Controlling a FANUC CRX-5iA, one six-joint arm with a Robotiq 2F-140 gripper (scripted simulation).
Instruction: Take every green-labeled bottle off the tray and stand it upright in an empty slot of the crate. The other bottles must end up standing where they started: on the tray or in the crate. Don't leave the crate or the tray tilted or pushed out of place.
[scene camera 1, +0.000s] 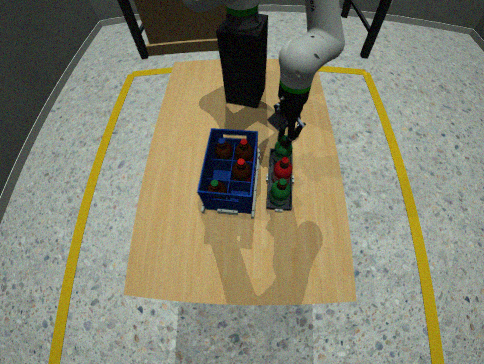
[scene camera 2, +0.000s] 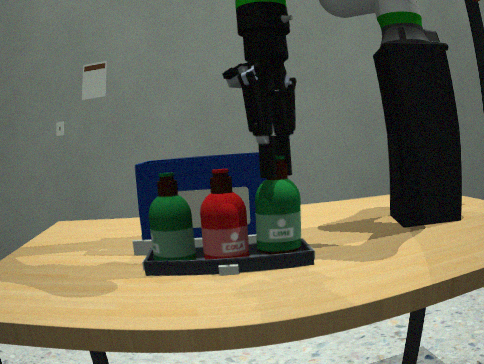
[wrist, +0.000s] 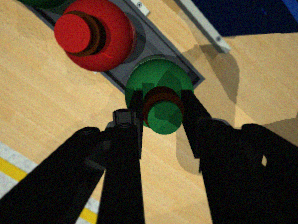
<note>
In view: my gripper (scene camera 2: 276, 176), a red cola bottle (scene camera 2: 223, 214), a blue crate (scene camera 2: 193, 177) and a tray (scene camera 2: 300, 258).
My gripper shows as well in the wrist view (wrist: 162, 104).
</note>
